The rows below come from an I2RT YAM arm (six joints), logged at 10 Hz.
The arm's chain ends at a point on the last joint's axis. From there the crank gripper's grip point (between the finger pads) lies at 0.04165 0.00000 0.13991 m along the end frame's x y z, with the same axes.
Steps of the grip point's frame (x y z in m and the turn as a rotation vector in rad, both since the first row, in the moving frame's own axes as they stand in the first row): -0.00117, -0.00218, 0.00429, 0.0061, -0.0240, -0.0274; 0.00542, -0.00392, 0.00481, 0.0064, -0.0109, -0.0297; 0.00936, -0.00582, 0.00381, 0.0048, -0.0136, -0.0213; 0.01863, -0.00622, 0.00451, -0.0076, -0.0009, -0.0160; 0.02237, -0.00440, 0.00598, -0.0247, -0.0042, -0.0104; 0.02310, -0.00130, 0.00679, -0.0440, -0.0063, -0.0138; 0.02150, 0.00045, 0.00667, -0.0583, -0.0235, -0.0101; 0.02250, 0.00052, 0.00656, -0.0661, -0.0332, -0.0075
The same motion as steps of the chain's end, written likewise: 0.00223, -0.00023, 0.00334, 0.0061, -0.0240, -0.0274; 0.00698, -0.00181, 0.00437, 0.0064, -0.0109, -0.0297; 0.01128, -0.00428, 0.00326, 0.0048, -0.0136, -0.0213; 0.01875, -0.00662, 0.00447, -0.0076, -0.0009, -0.0160; 0.02294, -0.00743, 0.00584, -0.0247, -0.0042, -0.0104; 0.02394, -0.00689, 0.00665, -0.0440, -0.0063, -0.0138; 0.02476, -0.00733, 0.00596, -0.0583, -0.0235, -0.0101; 0.02713, -0.00847, 0.00555, -0.0661, -0.0332, -0.0075
